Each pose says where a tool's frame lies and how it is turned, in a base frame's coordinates. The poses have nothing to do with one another.
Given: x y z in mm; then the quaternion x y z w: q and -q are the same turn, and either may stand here.
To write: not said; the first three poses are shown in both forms.
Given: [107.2, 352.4, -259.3, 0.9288, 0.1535, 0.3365, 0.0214]
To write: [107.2, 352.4, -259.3, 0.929, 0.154, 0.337, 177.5]
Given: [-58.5, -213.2, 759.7, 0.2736, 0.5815, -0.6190, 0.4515]
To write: [-58.5, -213.2, 759.7, 0.307, 0.652, -0.694, 126.3]
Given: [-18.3, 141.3, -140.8, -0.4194, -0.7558, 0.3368, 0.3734]
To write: [-18.3, 141.3, -140.8, -0.452, -0.815, 0.363, 136.1]
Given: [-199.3, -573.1, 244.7, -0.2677, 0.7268, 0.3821, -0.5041]
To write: [-199.3, -573.1, 244.7, 0.310, -0.842, -0.442, 119.5]
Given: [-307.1, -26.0, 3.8, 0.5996, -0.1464, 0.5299, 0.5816]
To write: [-307.1, -26.0, 3.8, 0.737, -0.180, 0.651, 108.9]
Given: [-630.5, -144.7, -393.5, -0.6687, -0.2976, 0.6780, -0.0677]
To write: [-630.5, -144.7, -393.5, 0.670, 0.298, -0.680, 172.2]
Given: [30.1, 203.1, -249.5, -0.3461, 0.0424, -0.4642, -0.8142]
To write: [30.1, 203.1, -249.5, 0.596, -0.073, 0.800, 71.0]
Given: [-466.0, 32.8, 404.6, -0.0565, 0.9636, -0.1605, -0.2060]
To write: [-466.0, 32.8, 404.6, 0.058, -0.985, 0.164, 156.2]
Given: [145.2, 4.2, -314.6, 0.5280, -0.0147, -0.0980, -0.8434]
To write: [145.2, 4.2, -314.6, -0.983, 0.027, 0.182, 65.0]
